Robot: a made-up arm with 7 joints. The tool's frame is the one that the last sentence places.
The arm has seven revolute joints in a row. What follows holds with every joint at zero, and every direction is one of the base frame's. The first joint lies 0.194 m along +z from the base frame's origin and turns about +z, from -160 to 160 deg. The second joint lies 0.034 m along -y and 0.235 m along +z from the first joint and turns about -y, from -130 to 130 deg. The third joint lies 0.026 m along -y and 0.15 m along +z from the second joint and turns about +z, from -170 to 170 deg. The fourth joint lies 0.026 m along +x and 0.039 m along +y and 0.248 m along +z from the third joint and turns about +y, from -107 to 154 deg. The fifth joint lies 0.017 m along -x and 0.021 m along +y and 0.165 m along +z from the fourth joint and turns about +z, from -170 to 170 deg. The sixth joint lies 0.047 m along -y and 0.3 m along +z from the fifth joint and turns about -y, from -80 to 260 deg. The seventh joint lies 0.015 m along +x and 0.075 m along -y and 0.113 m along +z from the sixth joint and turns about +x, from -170 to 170 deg. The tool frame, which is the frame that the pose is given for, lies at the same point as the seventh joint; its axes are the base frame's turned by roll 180, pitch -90 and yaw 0 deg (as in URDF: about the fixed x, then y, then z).
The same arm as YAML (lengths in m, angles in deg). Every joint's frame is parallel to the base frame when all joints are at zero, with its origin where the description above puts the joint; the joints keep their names.
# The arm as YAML. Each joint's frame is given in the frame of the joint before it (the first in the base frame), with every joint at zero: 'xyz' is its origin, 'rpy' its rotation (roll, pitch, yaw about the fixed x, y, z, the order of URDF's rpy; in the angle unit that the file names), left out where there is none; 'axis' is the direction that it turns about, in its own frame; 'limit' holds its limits. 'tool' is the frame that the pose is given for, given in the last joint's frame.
units:
  length: m
  angle: deg
joints:
  - name: joint 1
    type: revolute
    origin:
      xyz: [0.0, 0.0, 0.194]
    axis: [0.0, 0.0, 1.0]
    limit:
      lower: -160.0
      upper: 160.0
  - name: joint 2
    type: revolute
    origin:
      xyz: [0.0, -0.034, 0.235]
    axis: [0.0, -1.0, 0.0]
    limit:
      lower: -130.0
      upper: 130.0
  - name: joint 3
    type: revolute
    origin:
      xyz: [0.0, -0.026, 0.15]
    axis: [0.0, 0.0, 1.0]
    limit:
      lower: -170.0
      upper: 170.0
  - name: joint 4
    type: revolute
    origin:
      xyz: [0.026, 0.039, 0.248]
    axis: [0.0, 1.0, 0.0]
    limit:
      lower: -107.0
      upper: 154.0
  - name: joint 5
    type: revolute
    origin:
      xyz: [-0.017, 0.021, 0.165]
    axis: [0.0, 0.0, 1.0]
    limit:
      lower: -170.0
      upper: 170.0
  - name: joint 6
    type: revolute
    origin:
      xyz: [0.0, -0.047, 0.3]
    axis: [0.0, -1.0, 0.0]
    limit:
      lower: -80.0
      upper: 260.0
  - name: joint 7
    type: revolute
    origin:
      xyz: [0.015, -0.075, 0.113]
    axis: [1.0, 0.0, 0.0]
    limit:
      lower: -170.0
      upper: 170.0
tool:
  origin:
    xyz: [0.0, 0.0, 0.0]
    rpy: [180.0, -90.0, 0.0]

